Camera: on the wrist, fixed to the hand. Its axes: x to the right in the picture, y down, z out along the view.
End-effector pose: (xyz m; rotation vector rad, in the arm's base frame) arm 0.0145 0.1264 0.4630 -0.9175 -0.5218 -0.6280
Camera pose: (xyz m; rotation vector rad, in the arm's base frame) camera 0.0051 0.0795 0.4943 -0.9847 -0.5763 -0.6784
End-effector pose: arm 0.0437 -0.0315 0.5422 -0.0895 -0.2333 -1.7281
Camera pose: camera -0.0038 -0.0548 0.5205 -0.1754 -0.2177 -1.7919
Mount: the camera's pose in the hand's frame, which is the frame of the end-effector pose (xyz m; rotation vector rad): 0.0265 -0.0454 -0.0225 -0.0654 -0.0497 -0.0570
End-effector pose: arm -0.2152 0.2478 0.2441 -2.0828 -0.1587 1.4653
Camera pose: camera -0.1745 0.2874 0.2510 -2.0768 -0.2867 1.4967
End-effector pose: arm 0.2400 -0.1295 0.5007 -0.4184 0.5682 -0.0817
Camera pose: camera 0.2520 -0.1841 0.4886 -0.4991 0.5110 -0.1073
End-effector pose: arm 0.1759 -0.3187 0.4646 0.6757 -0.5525 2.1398
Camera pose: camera 0.1919 -0.2642 0.4712 0.7017 -0.6201 2.0477
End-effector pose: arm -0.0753 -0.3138 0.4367 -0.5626 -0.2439 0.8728
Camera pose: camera -0.0195 -0.3245 0.4428 -0.5925 -0.3331 0.8265
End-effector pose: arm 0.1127 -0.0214 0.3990 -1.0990 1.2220 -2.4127
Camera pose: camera 0.0842 0.0076 0.4392 -1.2210 1.2788 -2.3869
